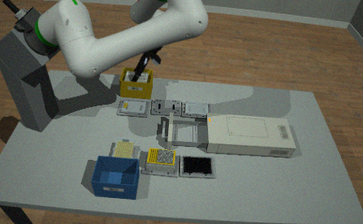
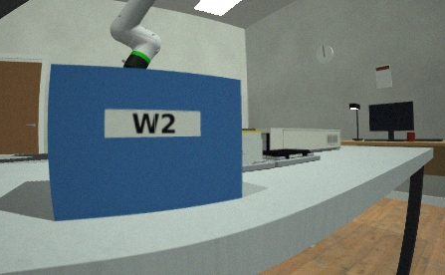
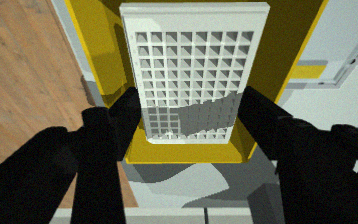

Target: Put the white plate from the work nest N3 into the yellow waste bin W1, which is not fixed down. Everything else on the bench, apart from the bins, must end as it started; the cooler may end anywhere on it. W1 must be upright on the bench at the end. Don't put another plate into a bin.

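Now: the white plate 2 cm below my hand. Round my hand: drawer (32 cm ahead, 33 cm to the right, 9 cm below); then yellow waste bin W1 (9 cm below); then yellow tip box (17 cm ahead, 53 cm to the right, 7 cm below).
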